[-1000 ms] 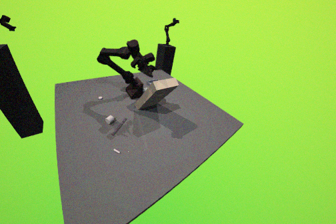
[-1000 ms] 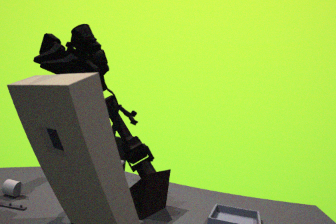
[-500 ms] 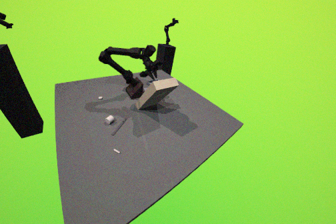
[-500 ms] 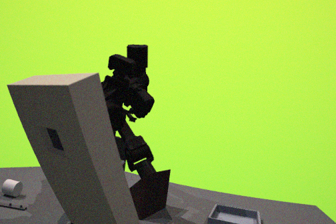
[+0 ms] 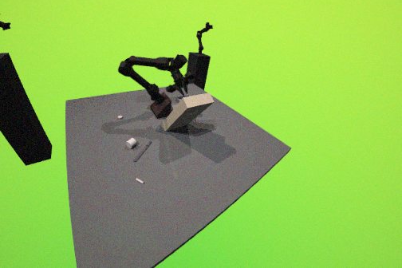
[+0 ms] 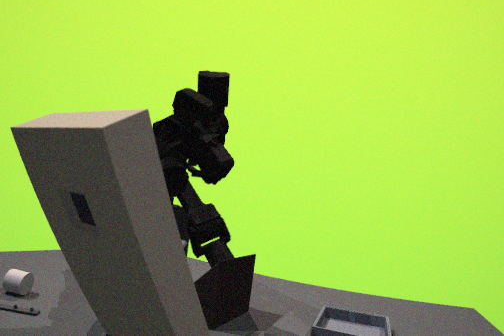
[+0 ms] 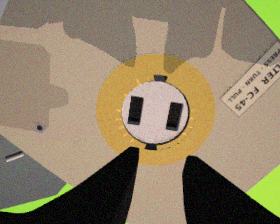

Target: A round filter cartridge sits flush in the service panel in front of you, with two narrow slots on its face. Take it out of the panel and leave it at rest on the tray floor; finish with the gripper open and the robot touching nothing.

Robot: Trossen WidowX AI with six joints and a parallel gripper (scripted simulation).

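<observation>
Now: the white round filter cartridge 60 mm ahead of my gripper tip and 40 mm below it. Round my gripper tip: beige service panel 20 mm ahead, 120 mm below; then grey tray 360 mm behind, 280 mm to the left, 270 mm below; then white peg 230 mm ahead, 360 mm to the right, 280 mm below.
</observation>
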